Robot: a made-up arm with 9 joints. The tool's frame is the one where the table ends. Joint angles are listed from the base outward.
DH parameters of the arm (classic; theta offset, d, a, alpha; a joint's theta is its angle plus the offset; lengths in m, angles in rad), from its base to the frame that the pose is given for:
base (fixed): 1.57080 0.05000 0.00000 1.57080
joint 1: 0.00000 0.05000 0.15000 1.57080
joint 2: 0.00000 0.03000 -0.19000 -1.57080
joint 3: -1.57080 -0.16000 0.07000 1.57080
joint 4: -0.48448 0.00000 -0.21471 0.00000
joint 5: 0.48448 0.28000 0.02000 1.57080
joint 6: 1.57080 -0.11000 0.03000 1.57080
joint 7: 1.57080 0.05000 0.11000 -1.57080
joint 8: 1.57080 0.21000 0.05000 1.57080
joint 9: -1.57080 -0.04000 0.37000 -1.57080
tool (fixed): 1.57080 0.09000 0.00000 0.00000
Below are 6 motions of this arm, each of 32 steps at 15 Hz.
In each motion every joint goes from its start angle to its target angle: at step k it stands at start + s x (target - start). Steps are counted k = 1, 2, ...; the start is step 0. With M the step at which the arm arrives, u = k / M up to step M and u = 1 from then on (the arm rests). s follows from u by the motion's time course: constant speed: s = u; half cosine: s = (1 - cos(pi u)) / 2; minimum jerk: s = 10 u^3 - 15 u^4 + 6 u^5.
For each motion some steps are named. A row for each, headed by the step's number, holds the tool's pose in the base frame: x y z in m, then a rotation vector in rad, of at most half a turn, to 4 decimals.
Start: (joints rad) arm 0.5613 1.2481 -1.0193 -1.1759 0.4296 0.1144 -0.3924 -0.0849 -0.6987
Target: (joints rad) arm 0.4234 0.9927 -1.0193 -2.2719 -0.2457 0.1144 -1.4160 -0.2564 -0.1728
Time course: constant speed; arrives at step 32
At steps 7, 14, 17, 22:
7: -0.6174 -0.2007 0.1740 0.9805 1.4506 -1.0768
14: -0.6580 -0.1947 0.1443 1.3203 1.5723 -1.0082
17: -0.6773 -0.1855 0.1325 1.4741 1.5867 -0.9908
22: -0.7095 -0.1611 0.1176 1.7313 1.5587 -0.9864

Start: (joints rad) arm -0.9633 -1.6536 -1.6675 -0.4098 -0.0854 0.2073 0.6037 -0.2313 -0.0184
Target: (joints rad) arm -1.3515 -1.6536 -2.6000 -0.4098 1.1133 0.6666 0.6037 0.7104 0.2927
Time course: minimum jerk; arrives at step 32
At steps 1, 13, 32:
1: 0.0328 0.3399 0.1151 -1.8035 -1.4140 1.3886
13: -0.0805 0.2563 0.0284 -1.7126 -1.8743 1.5386
32: -0.1924 -0.0518 -0.0727 0.8771 2.1963 -1.7090

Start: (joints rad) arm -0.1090 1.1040 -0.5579 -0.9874 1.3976 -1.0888 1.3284 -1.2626 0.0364
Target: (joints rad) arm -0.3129 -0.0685 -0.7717 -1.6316 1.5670 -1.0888 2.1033 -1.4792 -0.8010
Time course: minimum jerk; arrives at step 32
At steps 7, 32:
7: -0.3019 0.0404 0.1672 -0.7870 -1.0651 -2.1153
32: 0.0975 -0.3663 0.1627 -0.9451 -1.2711 -1.0473

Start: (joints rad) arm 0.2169 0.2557 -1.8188 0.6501 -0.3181 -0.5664 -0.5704 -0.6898 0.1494
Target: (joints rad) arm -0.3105 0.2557 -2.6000 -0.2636 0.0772 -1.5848 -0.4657 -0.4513 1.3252
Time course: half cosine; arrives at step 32
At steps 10, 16, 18, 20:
10: -0.1017 0.2745 0.5512 -1.2032 -0.3312 0.7678
16: -0.1026 0.4605 0.4309 -1.6724 -0.2979 0.5758
18: -0.0995 0.5164 0.3680 -1.8448 -0.2925 0.5043
20: -0.0942 0.5626 0.2988 -2.0128 -0.2909 0.4333

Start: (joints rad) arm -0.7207 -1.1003 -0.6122 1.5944 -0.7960 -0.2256 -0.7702 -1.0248 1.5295
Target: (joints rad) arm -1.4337 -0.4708 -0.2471 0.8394 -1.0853 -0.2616 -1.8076 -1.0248 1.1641
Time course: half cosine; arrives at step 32
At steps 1, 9, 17, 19, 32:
1: 0.3028 -0.5454 0.6650 -0.0662 -2.0542 1.3067
9: 0.2516 -0.3819 0.8194 -0.2797 -1.7488 1.6254
17: 0.2433 -0.0083 0.9346 -0.5695 -0.9491 1.9389
19: 0.2608 0.0702 0.9277 -0.6106 -0.7373 1.9422
32: 0.3445 0.2181 0.8494 -0.6451 -0.0923 1.7323

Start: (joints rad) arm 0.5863 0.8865 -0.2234 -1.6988 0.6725 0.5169 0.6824 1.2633 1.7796
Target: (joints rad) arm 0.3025 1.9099 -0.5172 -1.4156 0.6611 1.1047 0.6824 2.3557 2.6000
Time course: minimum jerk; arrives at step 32
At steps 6, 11, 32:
6: -0.2306 0.0412 -0.7223 -0.0168 2.3289 1.4364
11: -0.3923 0.0801 -0.7025 0.3021 2.3851 1.5277
32: -0.7320 0.5478 -0.4113 1.8310 1.7241 1.2720

